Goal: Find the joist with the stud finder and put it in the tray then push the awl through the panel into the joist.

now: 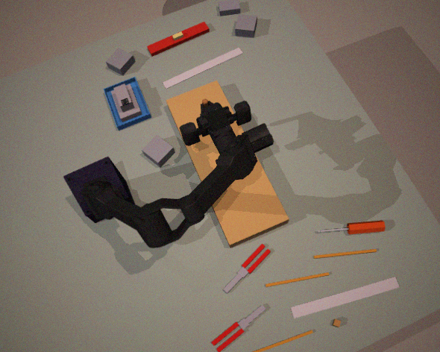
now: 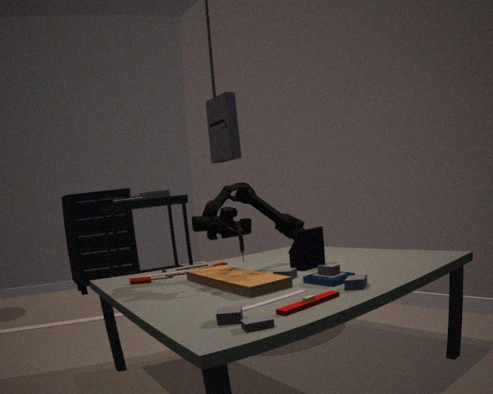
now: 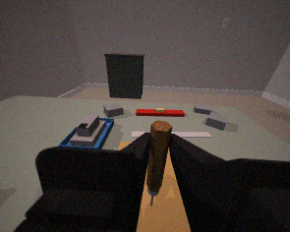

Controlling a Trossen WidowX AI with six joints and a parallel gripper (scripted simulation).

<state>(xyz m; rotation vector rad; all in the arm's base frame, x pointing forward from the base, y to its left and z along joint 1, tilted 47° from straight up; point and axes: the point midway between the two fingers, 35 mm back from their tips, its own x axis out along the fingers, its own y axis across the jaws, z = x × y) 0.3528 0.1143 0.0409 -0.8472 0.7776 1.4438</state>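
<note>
My gripper tip is now 1 cm to the left of the awl and 6 cm above it. Also, from my gripper tip: stud finder 21 cm behind, 23 cm to the left, 16 cm below; then square light 21 cm behind, 21 cm to the left, 14 cm below; then blue tray 21 cm behind, 24 cm to the left, 19 cm below.
</note>
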